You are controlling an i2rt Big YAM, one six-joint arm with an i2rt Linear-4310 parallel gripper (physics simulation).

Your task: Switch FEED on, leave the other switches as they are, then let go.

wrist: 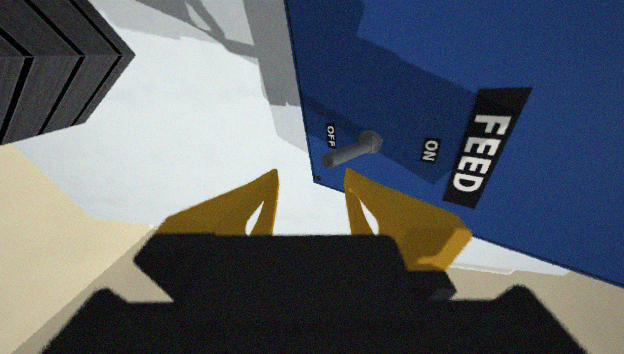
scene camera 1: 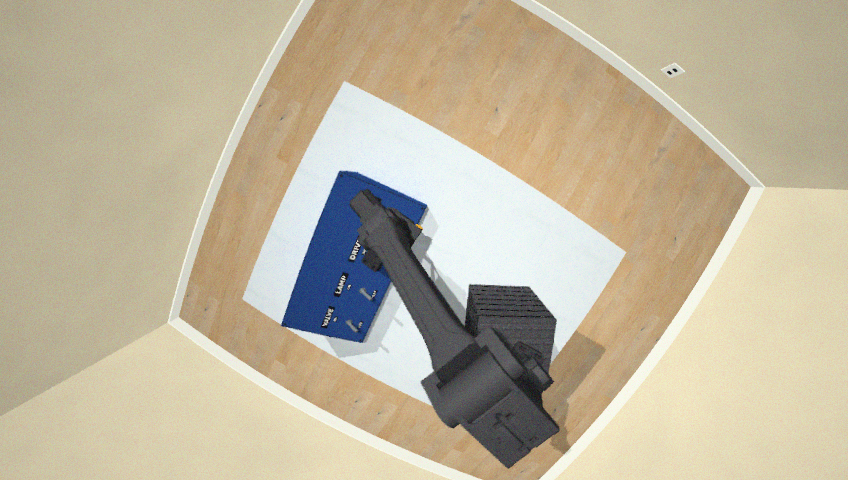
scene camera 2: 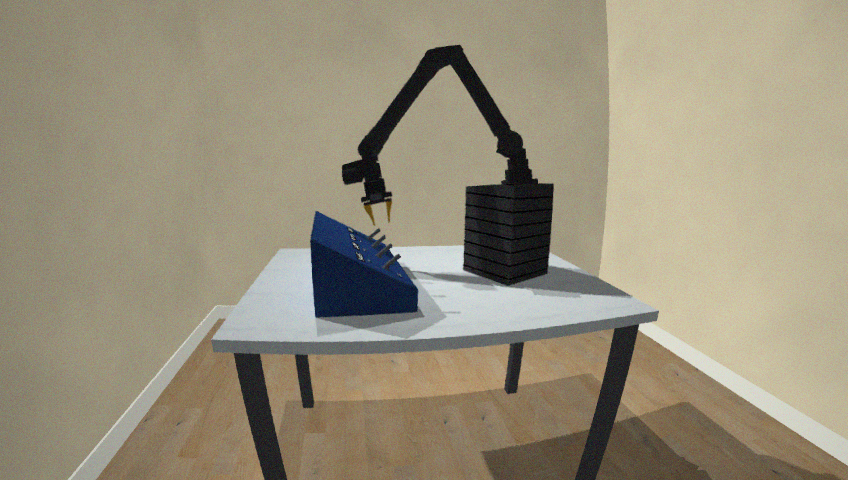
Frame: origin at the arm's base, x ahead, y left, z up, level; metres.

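Where they show: gripper, fingertip midpoint: (wrist: 311, 176) (scene camera 1: 407, 228) (scene camera 2: 381, 224); arm's base at its link origin: (scene camera 2: 519, 184).
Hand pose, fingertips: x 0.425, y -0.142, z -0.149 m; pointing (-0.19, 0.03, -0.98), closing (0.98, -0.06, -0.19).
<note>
Things, the pixels of their centre, and the offset from my fingertips. "pt": a spot on its surface instead. Level surfaces: height alone.
- blue switch panel at the middle of its body: (scene camera 2: 351, 262) (scene camera 1: 350, 260) 0.190 m left, 0.101 m ahead, 0.080 m down
- FEED label at the middle of its body: (wrist: 476, 157) 0.010 m left, 0.106 m ahead, 0.017 m down
- grey FEED lever at the middle of its body: (wrist: 348, 152) 0.003 m left, 0.025 m ahead, 0.032 m down
- OFF mark at a spot on its surface: (wrist: 330, 135) pt 0.003 m left, 0.007 m ahead, 0.069 m down
- LAMP lever at the middle of its body: (scene camera 1: 366, 295) 0.243 m left, 0.006 m ahead, 0.032 m down
- VALVE lever at the middle of its body: (scene camera 1: 352, 327) 0.362 m left, 0.004 m back, 0.032 m down
- DRIVE label at the middle of its body: (scene camera 1: 356, 249) 0.129 m left, 0.097 m ahead, 0.017 m down
- white table at its surface level: 0.145 m down
The blue switch panel (scene camera 1: 324, 237) (scene camera 2: 351, 285) (wrist: 565, 165) has a sloped face. In the wrist view the FEED label (wrist: 482, 150) sits beyond the ON mark (wrist: 430, 150). The grey FEED lever (wrist: 350, 149) tilts toward the OFF mark (wrist: 330, 135). My gripper (scene camera 2: 380, 224) (wrist: 311, 176) is partly open and empty, above the panel's edge and apart from the lever, whose tip shows beyond and between the yellow fingertips. In scene camera 1 the arm hides the FEED switch. The LAMP lever (scene camera 1: 365, 293) and VALVE lever (scene camera 1: 352, 324) show there; the DRIVE label (scene camera 1: 354, 249) is partly covered.
The panel stands on a white table (scene camera 1: 464, 178) (scene camera 2: 267, 291). The dark ribbed pedestal (scene camera 1: 511, 309) (scene camera 2: 505, 237) (wrist: 60, 65) under the arm's base stands on the same table, to the right of the panel in scene camera 2. Neighbouring levers (scene camera 2: 383, 248) rise from the panel's slope.
</note>
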